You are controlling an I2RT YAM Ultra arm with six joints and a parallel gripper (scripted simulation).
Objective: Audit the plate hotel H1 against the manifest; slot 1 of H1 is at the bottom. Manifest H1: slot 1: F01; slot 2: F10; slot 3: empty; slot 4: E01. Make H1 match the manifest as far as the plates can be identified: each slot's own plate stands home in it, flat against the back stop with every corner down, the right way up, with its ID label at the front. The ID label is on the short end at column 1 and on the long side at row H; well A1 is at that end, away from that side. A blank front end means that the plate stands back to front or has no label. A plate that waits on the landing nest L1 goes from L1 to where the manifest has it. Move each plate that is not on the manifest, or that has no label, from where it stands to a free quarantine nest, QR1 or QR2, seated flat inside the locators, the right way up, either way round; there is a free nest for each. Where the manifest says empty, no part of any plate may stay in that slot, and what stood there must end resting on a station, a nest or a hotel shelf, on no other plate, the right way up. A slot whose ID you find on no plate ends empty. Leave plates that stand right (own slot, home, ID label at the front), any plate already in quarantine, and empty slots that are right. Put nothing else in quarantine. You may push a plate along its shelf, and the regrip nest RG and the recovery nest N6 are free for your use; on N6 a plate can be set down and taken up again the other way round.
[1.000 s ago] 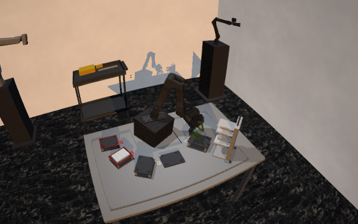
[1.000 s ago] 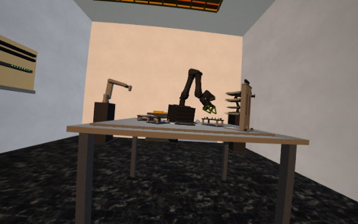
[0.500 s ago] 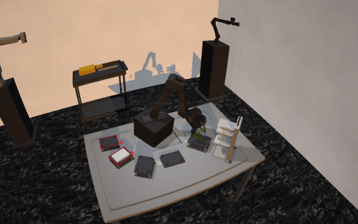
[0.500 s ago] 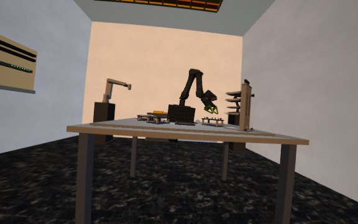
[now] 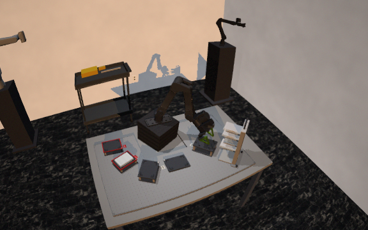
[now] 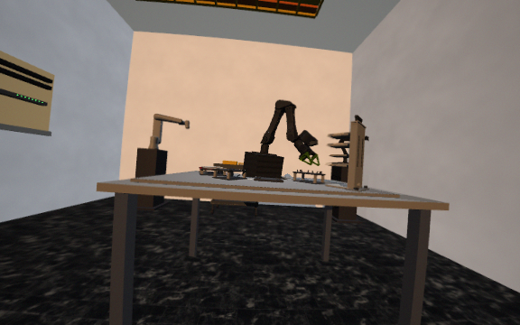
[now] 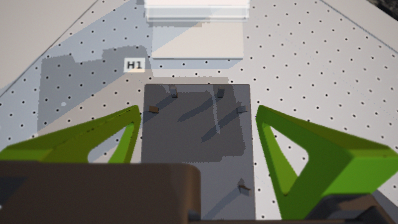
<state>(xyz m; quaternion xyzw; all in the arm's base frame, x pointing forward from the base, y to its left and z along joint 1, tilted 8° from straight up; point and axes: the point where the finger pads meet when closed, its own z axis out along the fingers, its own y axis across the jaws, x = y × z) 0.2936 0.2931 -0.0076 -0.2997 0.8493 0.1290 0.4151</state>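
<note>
Right now my hand is 11 cm short of the white plate and 9 cm to the right of it. Also, from my hand: A1 mark 12 cm behind, 6 cm below, 3 cm to the right; then dark regrip nest 6 cm below, 3 cm behind, 2 cm to the right; then H1 tag 14 cm to the left, 12 cm below, 1 cm ahead.
</note>
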